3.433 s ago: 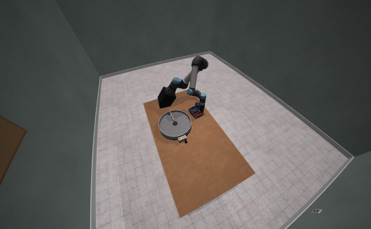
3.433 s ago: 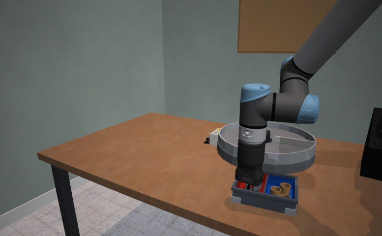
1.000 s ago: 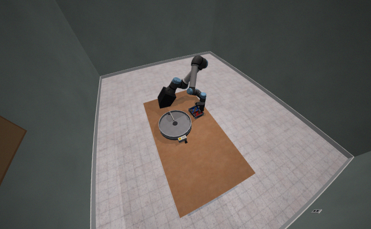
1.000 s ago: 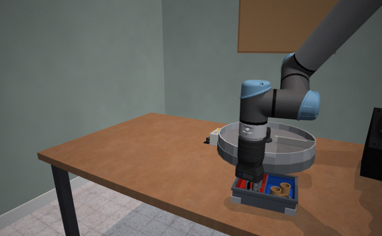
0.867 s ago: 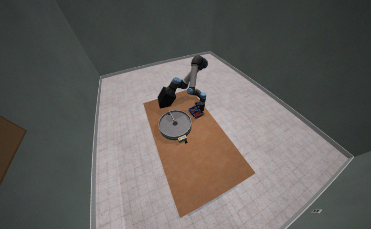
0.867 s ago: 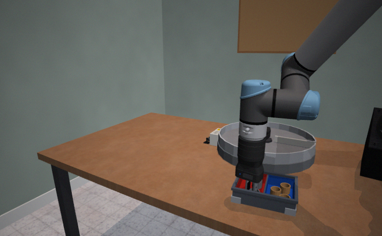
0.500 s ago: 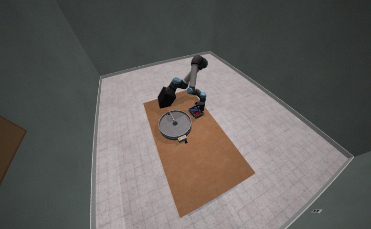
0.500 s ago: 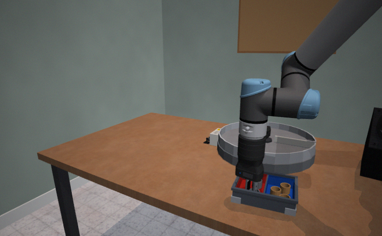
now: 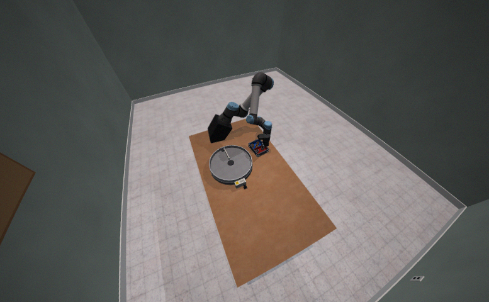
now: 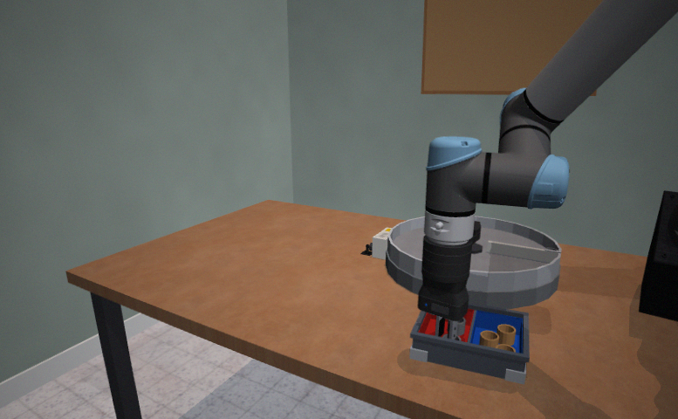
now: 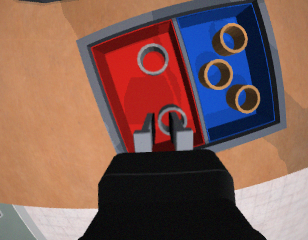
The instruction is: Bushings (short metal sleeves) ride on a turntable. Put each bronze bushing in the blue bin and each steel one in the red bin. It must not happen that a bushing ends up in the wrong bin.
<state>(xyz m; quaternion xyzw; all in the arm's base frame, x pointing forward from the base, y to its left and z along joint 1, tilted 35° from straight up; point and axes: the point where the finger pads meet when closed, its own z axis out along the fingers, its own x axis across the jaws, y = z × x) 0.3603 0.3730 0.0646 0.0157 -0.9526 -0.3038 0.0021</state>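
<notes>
The bin is 4 cm to the right of my hand, 3 cm behind it and 2 cm below it. Also, from my hand: grey turntable: 38 cm to the right, 11 cm ahead, 1 cm above.
</notes>
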